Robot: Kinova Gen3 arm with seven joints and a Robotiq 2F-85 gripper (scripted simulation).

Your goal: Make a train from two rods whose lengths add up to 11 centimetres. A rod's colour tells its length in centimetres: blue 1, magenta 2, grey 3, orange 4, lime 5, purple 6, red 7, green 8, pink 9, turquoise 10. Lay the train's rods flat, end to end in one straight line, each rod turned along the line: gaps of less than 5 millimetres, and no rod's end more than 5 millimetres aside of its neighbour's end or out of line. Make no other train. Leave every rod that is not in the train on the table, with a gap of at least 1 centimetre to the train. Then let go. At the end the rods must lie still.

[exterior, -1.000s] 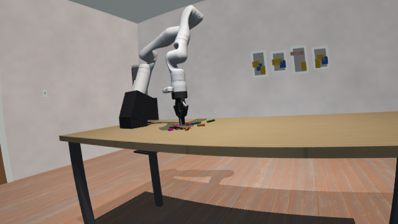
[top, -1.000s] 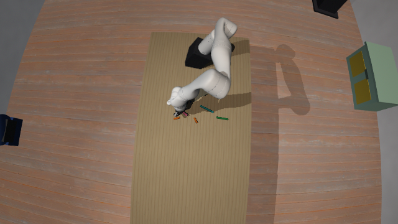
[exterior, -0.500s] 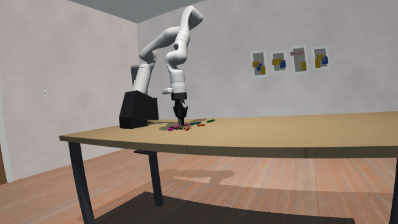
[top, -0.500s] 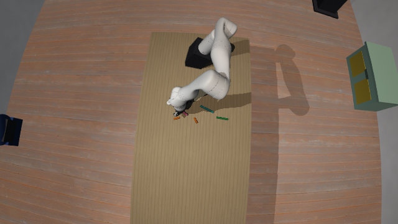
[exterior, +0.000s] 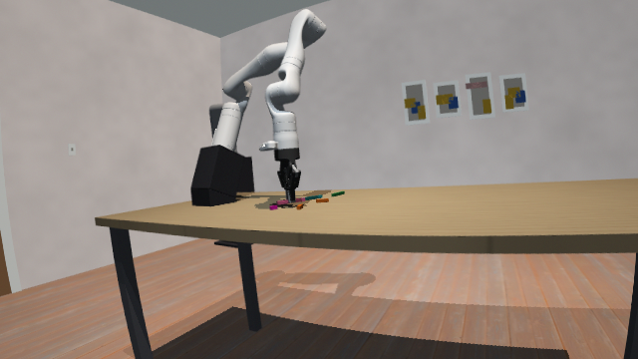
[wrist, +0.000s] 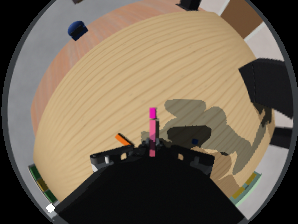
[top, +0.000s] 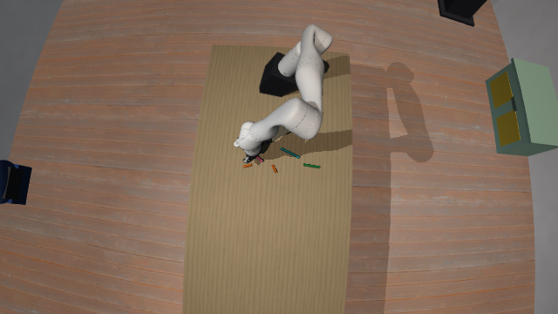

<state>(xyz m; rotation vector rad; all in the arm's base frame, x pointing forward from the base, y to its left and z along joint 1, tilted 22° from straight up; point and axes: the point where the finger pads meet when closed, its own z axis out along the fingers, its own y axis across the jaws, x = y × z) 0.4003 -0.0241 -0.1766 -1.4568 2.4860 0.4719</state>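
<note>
Now: the magenta rod 3 cm behind my hand, 5 cm to the right of it and 3 cm below it. Also, from my hand: pink rod 2 cm below; then turquoise rod 4 cm behind, 16 cm to the left, 3 cm below; then blue rod 8 cm behind, 5 cm to the left, 3 cm below.
</note>
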